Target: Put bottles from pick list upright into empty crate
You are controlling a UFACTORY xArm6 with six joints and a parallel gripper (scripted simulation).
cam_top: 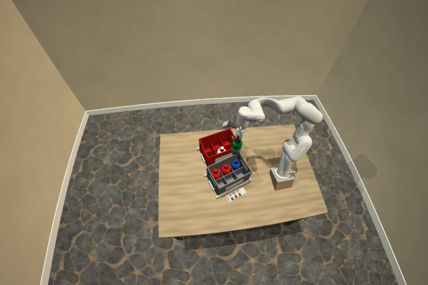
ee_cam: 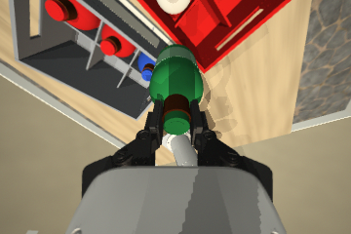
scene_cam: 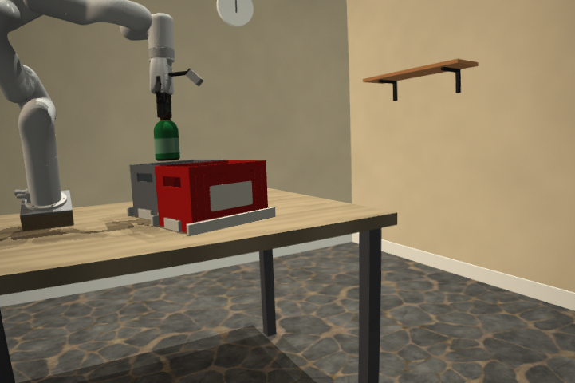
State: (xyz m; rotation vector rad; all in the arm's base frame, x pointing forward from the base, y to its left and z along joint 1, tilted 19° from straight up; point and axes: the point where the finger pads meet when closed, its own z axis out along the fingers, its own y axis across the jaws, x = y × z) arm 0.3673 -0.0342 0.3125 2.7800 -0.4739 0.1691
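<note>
Now: the green-label bottle 7 cm below my hand. Round my hand: white-label bottle 25 cm below, 10 cm ahead, 3 cm to the right; red crate 25 cm below, 12 cm ahead, 7 cm to the right; blue bottle 25 cm below, 7 cm to the left, 1 cm behind.
</note>
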